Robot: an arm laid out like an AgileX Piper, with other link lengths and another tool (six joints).
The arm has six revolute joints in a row. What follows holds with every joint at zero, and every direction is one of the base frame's.
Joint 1 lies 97.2 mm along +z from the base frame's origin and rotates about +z.
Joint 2 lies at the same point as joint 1 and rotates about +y.
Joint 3 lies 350.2 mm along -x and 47.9 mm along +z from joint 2 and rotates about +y.
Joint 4 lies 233 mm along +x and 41.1 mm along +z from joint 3 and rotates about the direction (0.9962, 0, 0.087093).
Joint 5 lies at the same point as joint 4 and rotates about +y.
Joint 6 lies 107.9 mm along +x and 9.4 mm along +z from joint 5 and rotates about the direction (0.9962, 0, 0.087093).
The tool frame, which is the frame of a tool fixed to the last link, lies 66.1 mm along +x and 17 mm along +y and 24.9 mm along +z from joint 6; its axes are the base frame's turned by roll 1.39, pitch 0.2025 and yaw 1.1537 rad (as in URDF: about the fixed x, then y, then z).
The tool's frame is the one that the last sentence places.
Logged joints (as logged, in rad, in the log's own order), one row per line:
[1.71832 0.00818 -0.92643 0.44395 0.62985 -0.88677]
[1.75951 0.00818 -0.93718 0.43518 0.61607 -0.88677]
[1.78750 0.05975 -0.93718 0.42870 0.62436 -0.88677]
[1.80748 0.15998 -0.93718 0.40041 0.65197 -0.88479]
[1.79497 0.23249 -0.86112 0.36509 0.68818 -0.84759]
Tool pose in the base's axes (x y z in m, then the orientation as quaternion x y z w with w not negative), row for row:
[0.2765 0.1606 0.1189 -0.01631 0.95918 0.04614 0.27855]
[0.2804 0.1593 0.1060 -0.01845 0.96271 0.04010 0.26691]
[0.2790 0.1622 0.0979 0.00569 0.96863 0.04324 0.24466]
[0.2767 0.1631 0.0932 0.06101 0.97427 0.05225 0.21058]
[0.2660 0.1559 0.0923 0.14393 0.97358 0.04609 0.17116]
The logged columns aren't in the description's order. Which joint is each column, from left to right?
Columns, left to right: joint 2, joint 4, joint 6, joint 1, joint 5, joint 3.
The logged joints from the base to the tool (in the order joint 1, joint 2, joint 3, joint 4, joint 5, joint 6), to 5 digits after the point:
[0.44395 1.71832 -0.88677 0.00818 0.62985 -0.92643]
[0.43518 1.75951 -0.88677 0.00818 0.61607 -0.93718]
[0.42870 1.78750 -0.88677 0.05975 0.62436 -0.93718]
[0.40041 1.80748 -0.88479 0.15998 0.65197 -0.93718]
[0.36509 1.79497 -0.84759 0.23249 0.68818 -0.86112]

